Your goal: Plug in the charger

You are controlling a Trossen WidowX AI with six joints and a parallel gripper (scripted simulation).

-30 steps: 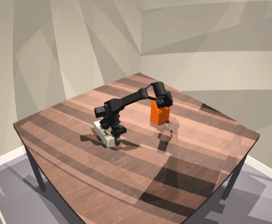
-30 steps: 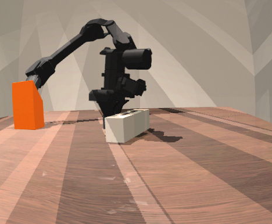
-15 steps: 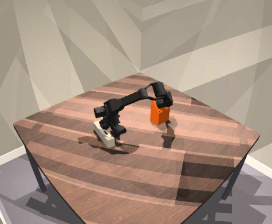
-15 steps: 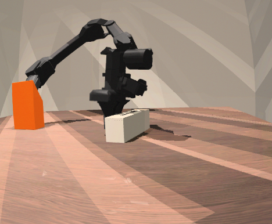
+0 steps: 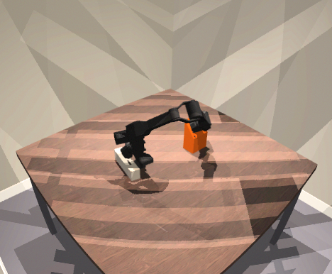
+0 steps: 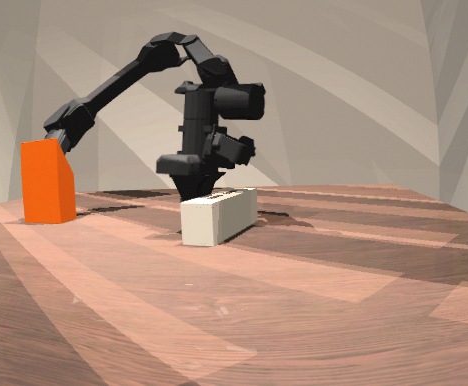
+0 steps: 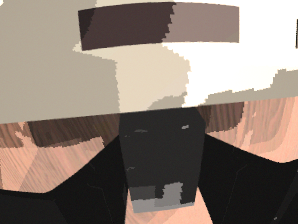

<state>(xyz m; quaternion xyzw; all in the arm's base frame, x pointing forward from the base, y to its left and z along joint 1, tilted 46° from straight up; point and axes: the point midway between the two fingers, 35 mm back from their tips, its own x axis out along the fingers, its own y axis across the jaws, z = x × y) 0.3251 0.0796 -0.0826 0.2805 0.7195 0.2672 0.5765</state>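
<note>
The charger is 20 mm ahead of my gripper tip and 10 mm above it.
</note>
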